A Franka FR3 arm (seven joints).
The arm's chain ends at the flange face. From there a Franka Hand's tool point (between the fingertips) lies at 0.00 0.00 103.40 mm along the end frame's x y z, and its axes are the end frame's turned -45 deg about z.
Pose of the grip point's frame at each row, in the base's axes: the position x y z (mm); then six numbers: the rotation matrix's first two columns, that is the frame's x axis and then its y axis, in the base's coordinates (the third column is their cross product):
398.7 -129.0 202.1 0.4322 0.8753 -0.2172 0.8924 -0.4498 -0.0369
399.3 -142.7 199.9 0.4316 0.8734 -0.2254 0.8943 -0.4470 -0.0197
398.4 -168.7 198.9 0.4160 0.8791 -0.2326 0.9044 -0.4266 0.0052
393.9 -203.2 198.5 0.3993 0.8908 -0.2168 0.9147 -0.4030 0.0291
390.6 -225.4 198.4 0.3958 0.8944 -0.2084 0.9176 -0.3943 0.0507
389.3 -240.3 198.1 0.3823 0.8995 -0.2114 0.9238 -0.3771 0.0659
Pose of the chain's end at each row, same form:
412.1 -110.6 303.0 0.9366 0.3009 -0.1797 0.3254 -0.9370 0.1275
411.5 -122.7 300.6 0.9376 0.3015 -0.1733 0.3272 -0.9337 0.1455
408.2 -146.7 299.5 0.9337 0.3200 -0.1608 0.3454 -0.9233 0.1681
400.3 -181.5 299.4 0.9291 0.3449 -0.1327 0.3644 -0.9149 0.1739
394.4 -203.6 299.4 0.9287 0.3536 -0.1115 0.3690 -0.9112 0.1832
391.4 -217.5 298.9 0.9236 0.3694 -0.1029 0.3829 -0.9027 0.1961

